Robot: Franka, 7 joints.
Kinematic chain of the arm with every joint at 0, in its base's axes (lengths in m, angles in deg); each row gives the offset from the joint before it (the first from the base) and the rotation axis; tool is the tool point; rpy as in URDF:
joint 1: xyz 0 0 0.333 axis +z
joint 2: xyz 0 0 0 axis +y
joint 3: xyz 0 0 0.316 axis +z
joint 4: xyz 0.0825 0 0 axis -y
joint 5: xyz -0.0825 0 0.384 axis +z
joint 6: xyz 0 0 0 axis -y
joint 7: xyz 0.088 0 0 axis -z
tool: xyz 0 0 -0.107 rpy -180 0 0
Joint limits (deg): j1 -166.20..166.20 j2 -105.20..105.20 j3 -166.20..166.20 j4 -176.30..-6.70 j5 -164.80..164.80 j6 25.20..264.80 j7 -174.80..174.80
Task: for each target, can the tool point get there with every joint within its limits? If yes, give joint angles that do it. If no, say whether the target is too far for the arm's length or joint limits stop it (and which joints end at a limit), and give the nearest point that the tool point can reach.
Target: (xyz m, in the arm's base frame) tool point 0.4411 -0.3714 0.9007
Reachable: yes | joints 79.43 -18.40 -98.19 -63.79 63.06 148.96 -76.64
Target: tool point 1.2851 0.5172 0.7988
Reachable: no: too far | nearest point 0.7544 0.3036 0.6064 | short by 0.604 m
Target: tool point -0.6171 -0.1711 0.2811
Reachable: yes | joints 133.85 80.03 72.07 -95.99 -127.37 183.36 -72.76
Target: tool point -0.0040 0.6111 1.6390
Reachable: no: too far | nearest point -0.0024 0.3636 1.1100 | short by 0.584 m
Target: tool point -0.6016 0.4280 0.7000
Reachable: yes | joints -56.51 -69.58 -81.21 -26.73 -129.80 176.07 130.42
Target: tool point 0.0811 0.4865 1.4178
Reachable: no: too far | nearest point 0.0584 0.3502 1.1140 | short by 0.334 m
